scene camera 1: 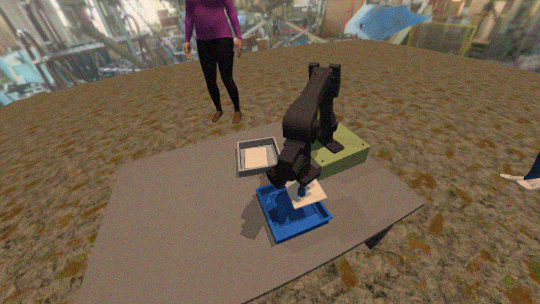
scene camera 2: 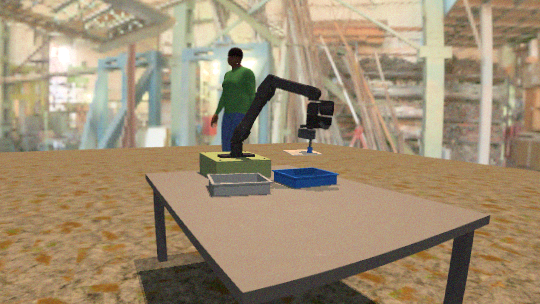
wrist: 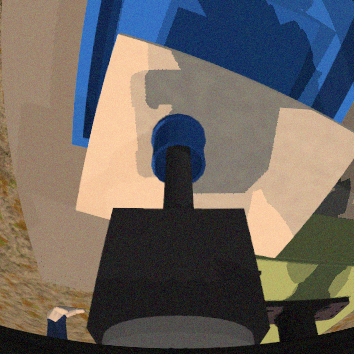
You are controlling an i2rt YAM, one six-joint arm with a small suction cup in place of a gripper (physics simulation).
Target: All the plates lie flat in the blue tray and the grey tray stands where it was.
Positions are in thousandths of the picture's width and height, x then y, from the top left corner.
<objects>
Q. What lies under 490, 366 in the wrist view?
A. My suction cup.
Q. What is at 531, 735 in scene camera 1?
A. A blue tray.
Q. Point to a blue tray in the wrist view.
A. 843, 157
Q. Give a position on a grey tray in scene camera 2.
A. At 447, 604
</objects>
